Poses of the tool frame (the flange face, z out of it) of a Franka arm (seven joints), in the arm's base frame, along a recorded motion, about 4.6 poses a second.
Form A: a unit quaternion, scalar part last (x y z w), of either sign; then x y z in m.
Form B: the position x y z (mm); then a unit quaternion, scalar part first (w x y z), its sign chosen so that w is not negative. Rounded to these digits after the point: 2 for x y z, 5 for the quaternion.
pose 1, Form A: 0.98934 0.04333 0.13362 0.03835 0.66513 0.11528 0.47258
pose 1, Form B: 665.13 115.28 472.58 0.03835 0.98934 0.04333 0.13362
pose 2, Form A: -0.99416 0.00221 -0.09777 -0.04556 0.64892 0.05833 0.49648
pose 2, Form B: 648.92 58.33 496.48 0.04556 0.99416 -0.00221 0.09777
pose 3, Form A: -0.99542 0.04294 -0.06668 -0.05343 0.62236 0.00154 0.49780
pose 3, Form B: 622.36 1.54 497.80 0.05343 0.99542 -0.04294 0.06668
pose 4, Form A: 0.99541 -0.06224 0.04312 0.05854 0.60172 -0.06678 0.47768
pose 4, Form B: 601.72 -66.78 477.68 0.05854 0.99541 -0.06224 0.04312
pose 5, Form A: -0.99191 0.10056 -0.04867 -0.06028 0.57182 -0.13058 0.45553
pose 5, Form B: 571.82 -130.58 455.53 0.06028 0.99191 -0.10056 0.04867
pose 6, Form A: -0.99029 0.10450 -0.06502 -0.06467 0.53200 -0.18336 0.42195
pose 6, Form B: 532.00 -183.36 421.95 0.06467 0.99029 -0.10450 0.06502
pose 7, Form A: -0.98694 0.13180 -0.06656 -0.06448 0.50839 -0.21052 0.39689
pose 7, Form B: 508.39 -210.52 396.89 0.06448 0.98694 -0.13180 0.06656
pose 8, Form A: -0.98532 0.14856 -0.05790 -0.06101 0.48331 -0.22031 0.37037
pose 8, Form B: 483.31 -220.31 370.37 0.06101 0.98532 -0.14856 0.05790
